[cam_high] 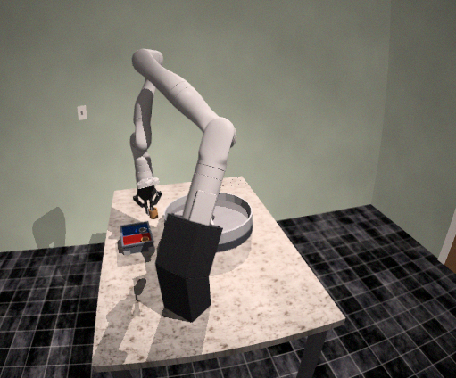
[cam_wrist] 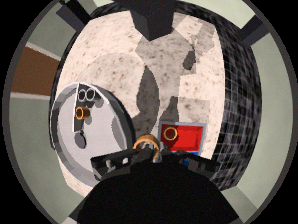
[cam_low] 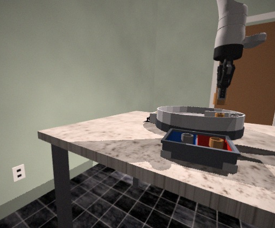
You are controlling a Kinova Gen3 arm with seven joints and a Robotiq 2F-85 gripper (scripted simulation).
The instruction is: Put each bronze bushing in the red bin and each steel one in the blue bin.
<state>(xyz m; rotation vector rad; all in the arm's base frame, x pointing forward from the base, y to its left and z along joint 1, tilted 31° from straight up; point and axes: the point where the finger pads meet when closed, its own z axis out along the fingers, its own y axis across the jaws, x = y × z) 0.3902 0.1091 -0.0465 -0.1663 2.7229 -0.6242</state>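
The bin tray lies 160 mm below my hand, 80 mm to the left of it and 60 mm ahead of it. Round my hand: turntable (280 mm to the right, 130 mm below, 70 mm ahead).
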